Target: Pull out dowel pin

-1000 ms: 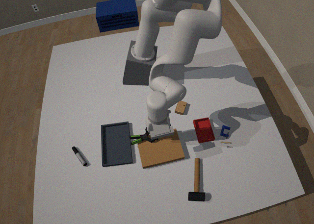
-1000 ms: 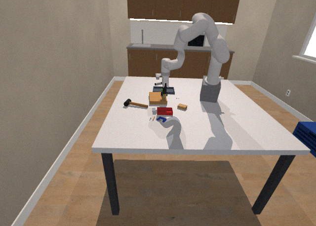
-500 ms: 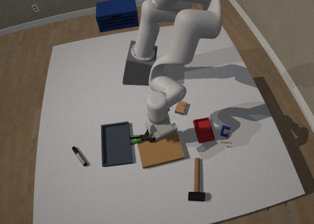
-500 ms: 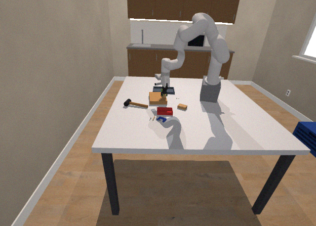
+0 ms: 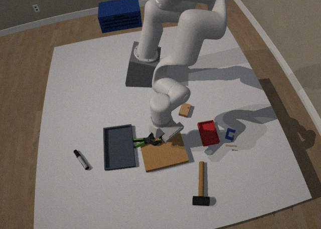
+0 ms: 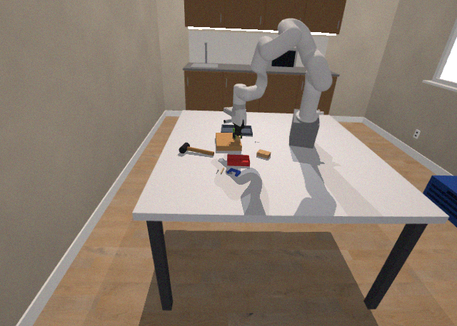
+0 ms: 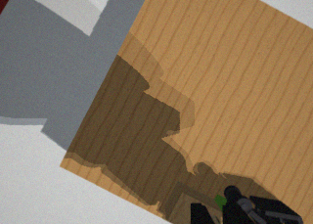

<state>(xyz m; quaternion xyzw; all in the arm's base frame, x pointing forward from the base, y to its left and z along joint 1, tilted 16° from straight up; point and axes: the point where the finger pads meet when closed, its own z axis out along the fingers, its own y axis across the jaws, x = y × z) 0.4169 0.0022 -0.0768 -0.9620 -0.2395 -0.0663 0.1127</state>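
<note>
My hand is 2 cm above the dowel pin. The rest, counted from my hand: red box (23 cm to the left, 8 cm below, 2 cm ahead); then grey tray (21 cm to the right, 7 cm below, 2 cm behind); then small wooden block (4 cm below).
</note>
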